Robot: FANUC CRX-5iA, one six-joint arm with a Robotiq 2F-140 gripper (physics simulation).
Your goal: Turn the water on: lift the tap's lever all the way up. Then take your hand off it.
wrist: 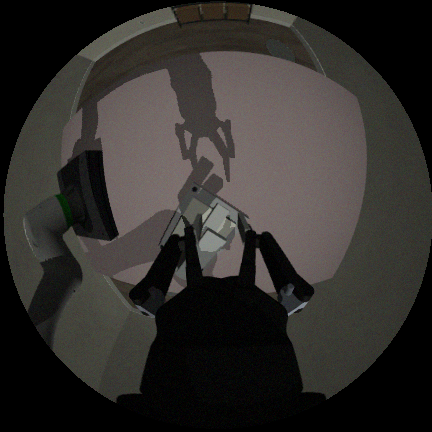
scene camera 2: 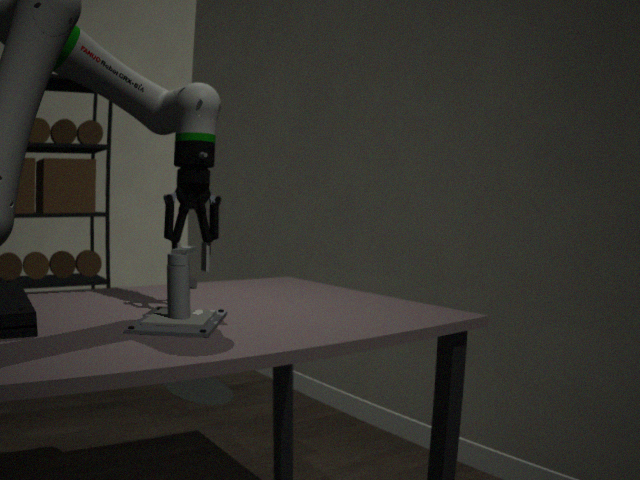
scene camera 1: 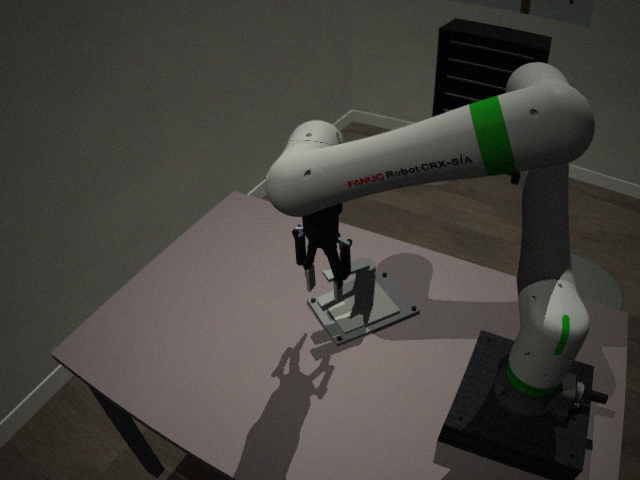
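Seen in the pictures: gripper, between the fingertips: (wrist: 219, 219) (scene camera 2: 190, 271) (scene camera 1: 324, 292); arm's base, origin of its link: (wrist: 76, 203) (scene camera 1: 524, 391).
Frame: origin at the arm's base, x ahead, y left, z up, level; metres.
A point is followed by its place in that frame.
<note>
A grey tap (scene camera 1: 363, 297) {x 0.436, y -0.139, z 0.000 m} (scene camera 2: 178, 289) {x 0.432, y -0.184, z 0.016 m} stands upright on its base plate (scene camera 1: 382, 324) {x 0.374, y -0.118, z -0.051 m} (scene camera 2: 168, 329) {x 0.381, y -0.240, z -0.052 m}. Its flat pale lever (scene camera 1: 329, 274) {x 0.503, y -0.087, z 0.095 m} (scene camera 2: 187, 248) {x 0.476, y -0.137, z 0.096 m} (wrist: 212, 241) {x 0.503, y -0.091, z 0.095 m} sits at the top of the column and looks nearly level, with a slight upward slant in the second scene view. The spout (wrist: 216, 216) {x 0.506, y -0.082, z 0.021 m} shows below the lever in the wrist view. My gripper (scene camera 1: 324, 290) {x 0.513, y -0.081, z 0.039 m} (scene camera 2: 191, 260) {x 0.513, y -0.081, z 0.039 m} (wrist: 219, 219) {x 0.513, y -0.081, z 0.039 m} points down at the tap, half open. Its fingers stand on either side of the lever, with a visible gap to the outer finger. Contact at the inner finger is hidden.
The table (scene camera 1: 196, 310) {x 0.833, y 0.033, z -0.060 m} (scene camera 2: 320, 315) {x 0.756, y -0.248, z -0.060 m} carries the tap and the arm's dark base block (scene camera 1: 465, 408) {x 0.118, y 0.091, z 0.008 m} (wrist: 95, 200) {x 0.142, y -0.012, z -0.004 m}. A shelf rack (scene camera 2: 108, 180) with boxes and round items stands behind. A black drawer cabinet (scene camera 1: 454, 28) stands beyond the table.
</note>
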